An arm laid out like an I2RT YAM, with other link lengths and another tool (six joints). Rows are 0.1 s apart.
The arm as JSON. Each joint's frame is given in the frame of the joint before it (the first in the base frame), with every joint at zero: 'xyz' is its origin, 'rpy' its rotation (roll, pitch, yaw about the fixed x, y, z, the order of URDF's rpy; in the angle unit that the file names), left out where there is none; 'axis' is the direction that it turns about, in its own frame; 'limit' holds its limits. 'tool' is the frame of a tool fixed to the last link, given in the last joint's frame.
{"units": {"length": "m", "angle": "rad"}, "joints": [
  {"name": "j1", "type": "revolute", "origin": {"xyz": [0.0, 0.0, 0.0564], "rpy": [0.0, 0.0, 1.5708]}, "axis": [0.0, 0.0, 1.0], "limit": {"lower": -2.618, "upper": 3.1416}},
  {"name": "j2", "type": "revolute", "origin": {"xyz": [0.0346, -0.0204, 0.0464], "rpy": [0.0, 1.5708, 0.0]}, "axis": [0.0, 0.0, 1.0], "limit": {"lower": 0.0, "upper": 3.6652}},
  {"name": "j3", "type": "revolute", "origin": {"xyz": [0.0, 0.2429, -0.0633], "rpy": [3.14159, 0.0, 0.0]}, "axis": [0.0, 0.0, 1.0], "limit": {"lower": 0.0, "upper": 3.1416}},
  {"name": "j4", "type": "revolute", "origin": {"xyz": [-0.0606, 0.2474, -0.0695], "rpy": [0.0, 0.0, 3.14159]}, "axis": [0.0, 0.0, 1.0], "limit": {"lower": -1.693, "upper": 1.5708}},
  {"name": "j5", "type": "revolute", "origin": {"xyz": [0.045, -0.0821, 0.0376], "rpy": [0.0, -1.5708, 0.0]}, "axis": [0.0, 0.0, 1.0], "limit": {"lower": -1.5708, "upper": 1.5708}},
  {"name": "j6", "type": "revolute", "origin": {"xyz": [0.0, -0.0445, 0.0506], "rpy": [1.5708, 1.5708, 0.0]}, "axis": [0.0, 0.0, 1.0], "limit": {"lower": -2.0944, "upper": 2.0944}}
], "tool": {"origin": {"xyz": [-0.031, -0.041, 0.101], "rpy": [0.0, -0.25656, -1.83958]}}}
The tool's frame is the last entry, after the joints.
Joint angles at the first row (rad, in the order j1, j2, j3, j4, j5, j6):
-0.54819, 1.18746, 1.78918, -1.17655, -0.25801, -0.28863
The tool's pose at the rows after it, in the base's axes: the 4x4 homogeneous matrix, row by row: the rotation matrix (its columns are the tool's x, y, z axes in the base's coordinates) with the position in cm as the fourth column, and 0 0 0 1 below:
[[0.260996 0.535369 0.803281 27.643], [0.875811 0.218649 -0.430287 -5.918], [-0.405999 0.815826 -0.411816 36.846], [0 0 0 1]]
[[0.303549 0.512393 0.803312 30.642], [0.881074 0.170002 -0.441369 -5.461], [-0.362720 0.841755 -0.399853 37.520], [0 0 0 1]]
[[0.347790 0.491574 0.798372 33.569], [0.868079 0.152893 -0.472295 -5.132], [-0.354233 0.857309 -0.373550 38.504], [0 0 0 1]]
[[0.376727 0.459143 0.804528 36.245], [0.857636 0.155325 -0.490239 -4.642], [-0.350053 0.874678 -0.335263 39.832], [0 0 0 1]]
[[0.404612 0.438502 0.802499 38.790], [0.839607 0.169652 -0.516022 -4.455], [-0.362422 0.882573 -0.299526 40.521], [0 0 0 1]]
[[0.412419 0.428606 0.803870 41.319], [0.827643 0.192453 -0.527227 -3.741], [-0.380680 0.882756 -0.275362 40.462], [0 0 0 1]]
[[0.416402 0.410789 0.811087 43.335], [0.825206 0.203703 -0.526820 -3.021], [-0.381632 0.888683 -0.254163 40.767], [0 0 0 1]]
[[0.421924 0.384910 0.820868 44.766], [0.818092 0.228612 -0.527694 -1.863], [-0.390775 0.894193 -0.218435 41.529], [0 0 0 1]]
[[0.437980 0.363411 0.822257 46.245], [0.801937 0.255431 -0.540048 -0.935], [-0.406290 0.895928 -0.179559 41.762], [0 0 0 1]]
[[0.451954 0.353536 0.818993 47.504], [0.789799 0.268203 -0.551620 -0.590], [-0.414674 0.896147 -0.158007 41.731], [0 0 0 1]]
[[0.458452 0.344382 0.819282 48.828], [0.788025 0.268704 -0.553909 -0.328], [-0.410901 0.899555 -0.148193 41.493], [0 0 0 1]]
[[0.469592 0.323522 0.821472 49.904], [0.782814 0.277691 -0.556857 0.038], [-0.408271 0.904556 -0.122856 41.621], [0 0 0 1]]
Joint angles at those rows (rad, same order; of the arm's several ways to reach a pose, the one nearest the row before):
-0.43971, 1.21638, 1.79919, -1.11801, -0.18447, -0.17914
-0.36306, 1.28332, 1.83630, -1.05580, -0.11345, -0.08142
-0.28772, 1.36572, 1.91170, -1.01418, -0.01734, -0.02141
-0.22856, 1.45178, 2.00883, -0.98353, 0.05194, 0.01026
-0.18298, 1.53291, 2.08774, -0.94953, 0.12168, 0.01771
-0.13305, 1.60928, 2.14517, -0.91381, 0.18127, 0.01431
-0.10022, 1.68066, 2.21831, -0.89572, 0.21118, 0.01681
-0.05600, 1.73717, 2.29374, -0.88313, 0.25467, 0.00771
-0.01496, 1.77740, 2.32304, -0.84055, 0.31024, -0.00868
0.00382, 1.81854, 2.35608, -0.81513, 0.34332, -0.01854
0.01243, 1.86345, 2.39119, -0.79492, 0.35446, -0.01702
0.02498, 1.89220, 2.40888, -0.75769, 0.37118, -0.02462

